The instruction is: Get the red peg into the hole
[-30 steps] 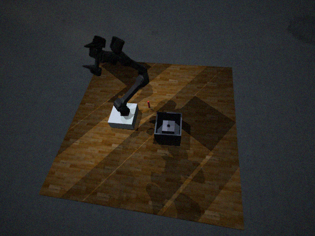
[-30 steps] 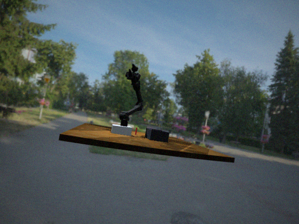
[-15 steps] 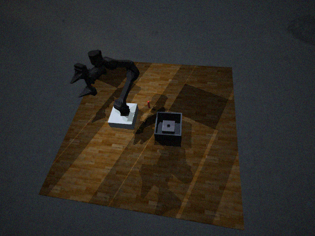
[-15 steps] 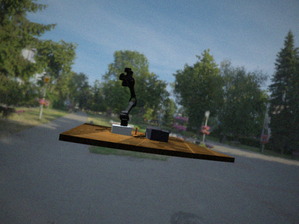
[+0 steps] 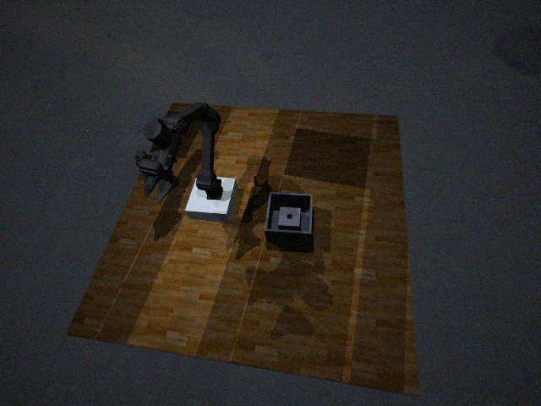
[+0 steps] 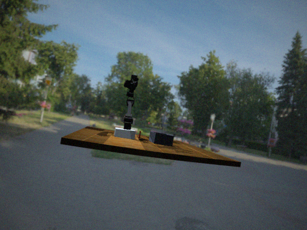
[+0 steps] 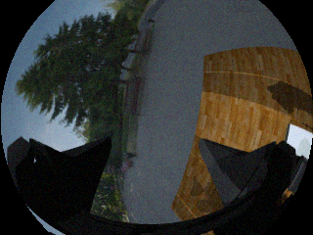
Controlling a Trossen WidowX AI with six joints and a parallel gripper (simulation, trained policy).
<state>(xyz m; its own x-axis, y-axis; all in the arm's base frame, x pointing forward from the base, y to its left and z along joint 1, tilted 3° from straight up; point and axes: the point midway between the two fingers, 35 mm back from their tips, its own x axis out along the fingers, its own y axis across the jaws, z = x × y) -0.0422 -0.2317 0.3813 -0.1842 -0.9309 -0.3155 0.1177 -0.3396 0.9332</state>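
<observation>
Right now the red peg is 240 mm ahead of my gripper tip, 370 mm to the left of it and 410 mm below it. From my gripper tip the other things lie so: light plate 410 mm ahead, 170 mm to the left, 400 mm below; then grey box 410 mm ahead, 170 mm to the left, 420 mm below.
</observation>
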